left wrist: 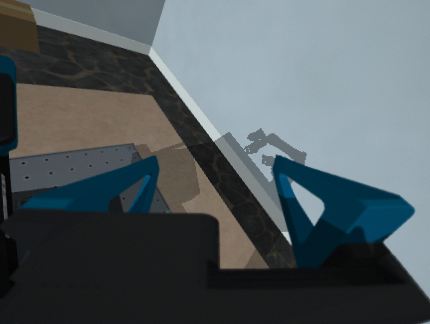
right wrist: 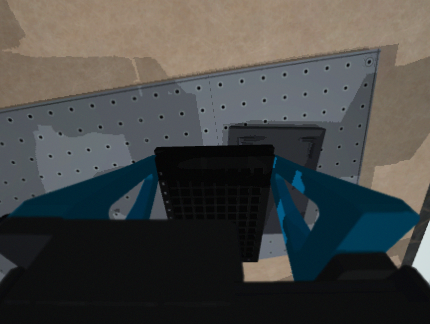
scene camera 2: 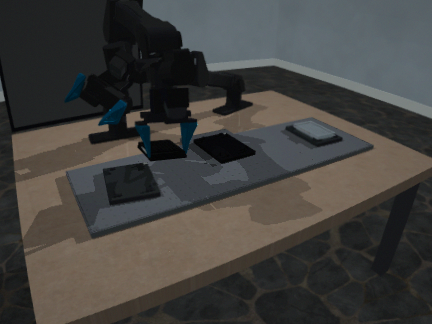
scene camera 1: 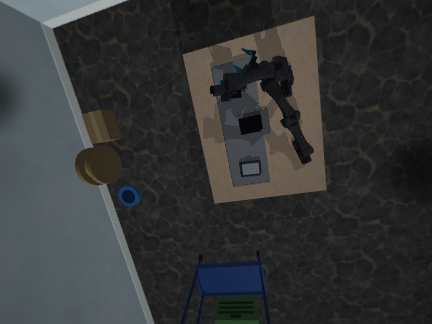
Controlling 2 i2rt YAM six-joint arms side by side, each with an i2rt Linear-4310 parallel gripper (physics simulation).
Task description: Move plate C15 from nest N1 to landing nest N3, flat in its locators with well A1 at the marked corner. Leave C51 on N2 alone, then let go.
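My right gripper [scene camera 2: 167, 153] [right wrist: 214, 162] is shut on a black well plate [scene camera 2: 164, 148] [right wrist: 215, 202], taken as C15, roughly level above the perforated board [scene camera 2: 100, 220] [right wrist: 75, 120]. An empty dark nest [scene camera 2: 131, 184] [right wrist: 280, 142] with corner locators lies beside and below it, toward the board's left end in scene camera 2. A black item [scene camera 1: 250, 124] [scene camera 2: 224, 146], plate or shadowed nest, lies mid-board. A white plate [scene camera 1: 250, 169] [scene camera 2: 314, 129] sits in the far nest. Labels and the A1 mark are unreadable. My left gripper [scene camera 1: 243, 60] [scene camera 2: 84, 113] [left wrist: 215, 162] is open and empty.
The left gripper hangs close to the right arm, left of the held plate in scene camera 2. The wooden table [scene camera 1: 300, 180] [scene camera 2: 210, 250] carries the board. A box [scene camera 1: 102, 125], a blue bucket [scene camera 1: 129, 196] and a blue cart [scene camera 1: 229, 266] stand away from it.
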